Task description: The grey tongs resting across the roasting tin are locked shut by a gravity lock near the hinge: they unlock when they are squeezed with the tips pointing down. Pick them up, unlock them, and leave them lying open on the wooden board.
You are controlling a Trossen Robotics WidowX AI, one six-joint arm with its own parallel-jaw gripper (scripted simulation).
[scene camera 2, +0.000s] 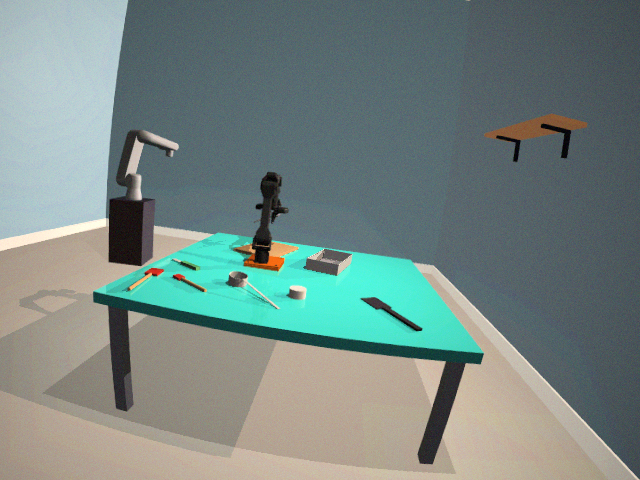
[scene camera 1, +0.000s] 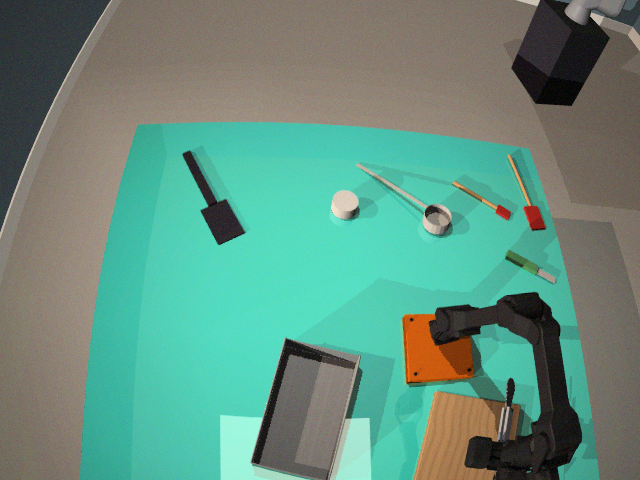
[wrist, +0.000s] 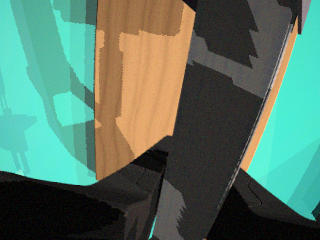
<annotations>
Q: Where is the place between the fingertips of my gripper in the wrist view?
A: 187,146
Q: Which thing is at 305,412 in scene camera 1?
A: A grey roasting tin.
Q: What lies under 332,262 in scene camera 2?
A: A grey roasting tin.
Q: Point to a ladle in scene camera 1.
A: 436,219
</annotations>
